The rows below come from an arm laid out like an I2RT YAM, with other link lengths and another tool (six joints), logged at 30 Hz.
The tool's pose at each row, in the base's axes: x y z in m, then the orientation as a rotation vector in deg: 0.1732, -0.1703, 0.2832, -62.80, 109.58, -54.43; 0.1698, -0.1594, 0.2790, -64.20, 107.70, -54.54; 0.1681, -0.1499, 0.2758, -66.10, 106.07, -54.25; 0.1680, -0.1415, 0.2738, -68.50, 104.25, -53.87; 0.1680, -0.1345, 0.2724, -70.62, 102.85, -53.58; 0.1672, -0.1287, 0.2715, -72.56, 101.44, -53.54; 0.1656, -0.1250, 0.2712, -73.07, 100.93, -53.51
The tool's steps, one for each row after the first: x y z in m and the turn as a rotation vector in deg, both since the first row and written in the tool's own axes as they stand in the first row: -0.0076, 0.0088, -0.0036, 0.47, -1.35, -1.24; -0.0148, 0.0157, -0.0058, 0.39, -2.74, -2.66; -0.0218, 0.0205, -0.0070, 0.14, -4.28, -4.46; -0.0278, 0.0242, -0.0080, -0.19, -5.45, -6.05; -0.0325, 0.0274, -0.0096, -0.34, -6.46, -7.62; -0.0352, 0.0296, -0.0117, -0.32, -6.83, -8.05
